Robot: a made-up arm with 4 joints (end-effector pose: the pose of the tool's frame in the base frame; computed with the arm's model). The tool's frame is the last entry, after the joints.
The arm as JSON. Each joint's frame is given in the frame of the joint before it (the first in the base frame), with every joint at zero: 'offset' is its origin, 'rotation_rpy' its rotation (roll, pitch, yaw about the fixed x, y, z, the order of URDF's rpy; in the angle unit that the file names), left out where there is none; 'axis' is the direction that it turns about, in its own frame. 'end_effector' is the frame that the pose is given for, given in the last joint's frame.
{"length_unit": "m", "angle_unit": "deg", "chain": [
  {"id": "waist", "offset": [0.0, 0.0, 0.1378], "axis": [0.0, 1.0, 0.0]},
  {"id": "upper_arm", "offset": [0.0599, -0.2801, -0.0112], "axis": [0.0, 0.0, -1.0]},
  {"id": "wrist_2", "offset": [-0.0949, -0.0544, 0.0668], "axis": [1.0, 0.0, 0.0]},
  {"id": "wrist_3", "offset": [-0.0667, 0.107, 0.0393], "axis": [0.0, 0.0, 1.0]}
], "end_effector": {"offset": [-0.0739, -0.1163, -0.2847]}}
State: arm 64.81 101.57 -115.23 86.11
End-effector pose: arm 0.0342 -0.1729 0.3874 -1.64 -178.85 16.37
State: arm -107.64 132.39 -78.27 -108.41
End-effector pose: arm 0.1814 0.0729 0.2395 -29.29 -65.78 149.05
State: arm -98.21 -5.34 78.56 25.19
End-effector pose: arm 0.0412 -0.1173 0.0073 36.74 -91.90 87.41
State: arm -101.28 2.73 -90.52 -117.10
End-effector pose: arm 0.2010 -0.5706 -0.0114 -35.60 102.26 107.36
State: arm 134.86 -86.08 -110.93 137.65
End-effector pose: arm -0.2697 -0.3316 -0.1467 -28.99 8.28 -127.84
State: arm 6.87 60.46 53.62 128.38
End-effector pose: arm 0.2342 -0.1527 0.1173 -0.60 -50.35 62.20
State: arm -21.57 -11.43 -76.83 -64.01
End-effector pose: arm -0.1235 -0.5994 -0.0396 -55.08 -66.54 -57.05
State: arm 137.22 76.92 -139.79 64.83
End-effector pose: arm 0.2868 -0.2412 0.0639 18.61 -81.88 -34.86
